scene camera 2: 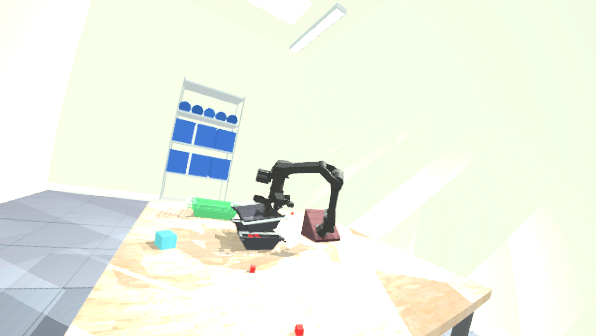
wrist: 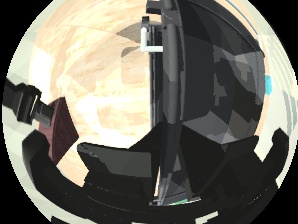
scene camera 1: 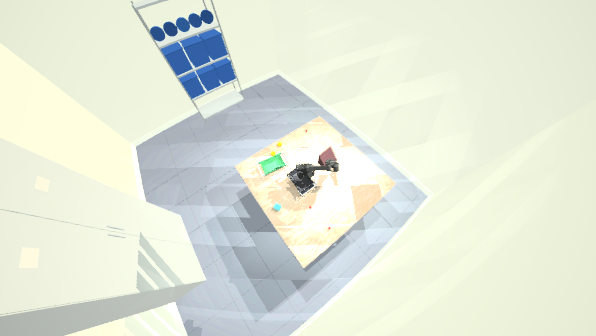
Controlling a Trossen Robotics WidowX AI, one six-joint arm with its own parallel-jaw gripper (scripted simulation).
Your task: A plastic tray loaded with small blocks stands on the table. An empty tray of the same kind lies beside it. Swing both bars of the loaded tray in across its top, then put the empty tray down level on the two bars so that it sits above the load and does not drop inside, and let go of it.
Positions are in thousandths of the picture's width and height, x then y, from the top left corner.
Labels:
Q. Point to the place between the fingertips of my gripper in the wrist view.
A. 565,565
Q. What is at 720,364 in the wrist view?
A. A dark tray.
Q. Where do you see a dark tray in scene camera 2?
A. At 427,647

